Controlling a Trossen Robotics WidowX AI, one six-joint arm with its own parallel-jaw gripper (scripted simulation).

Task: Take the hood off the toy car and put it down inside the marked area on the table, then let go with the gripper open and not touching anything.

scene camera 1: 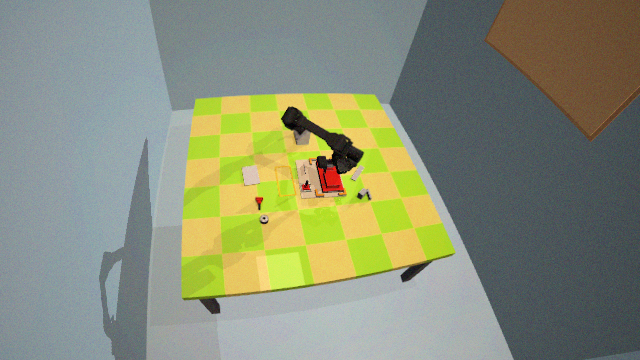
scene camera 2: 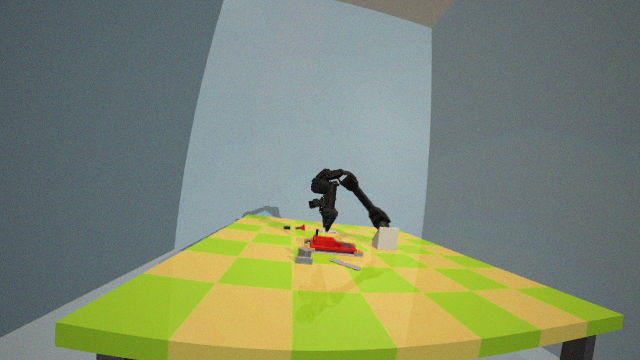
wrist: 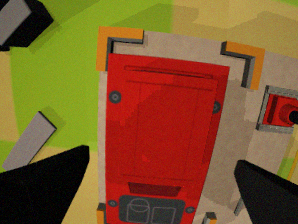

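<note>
With its fingers open, the gripper holds nothing. The scene also includes a red hood and a grey flat bar.
</note>
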